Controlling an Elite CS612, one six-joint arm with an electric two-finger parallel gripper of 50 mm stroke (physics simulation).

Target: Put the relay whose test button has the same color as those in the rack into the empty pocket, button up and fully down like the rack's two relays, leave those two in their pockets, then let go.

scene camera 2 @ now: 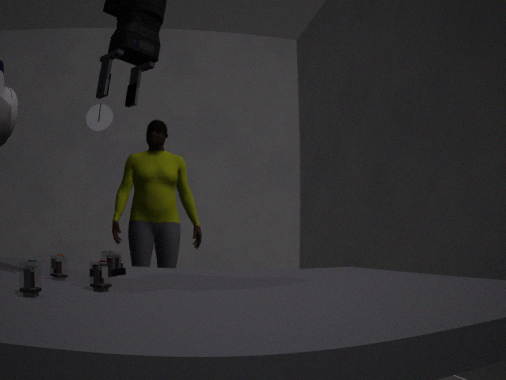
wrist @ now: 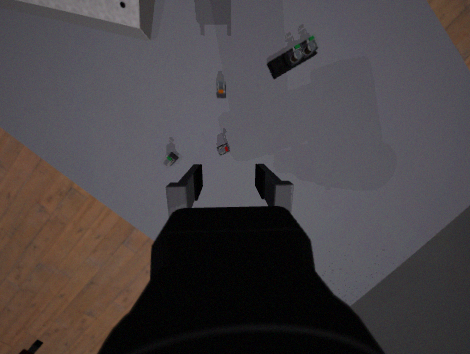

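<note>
My gripper (scene camera 2: 116, 101) is visible to me, and I can see the gripper (wrist: 228, 175) from the wrist as well.
</note>
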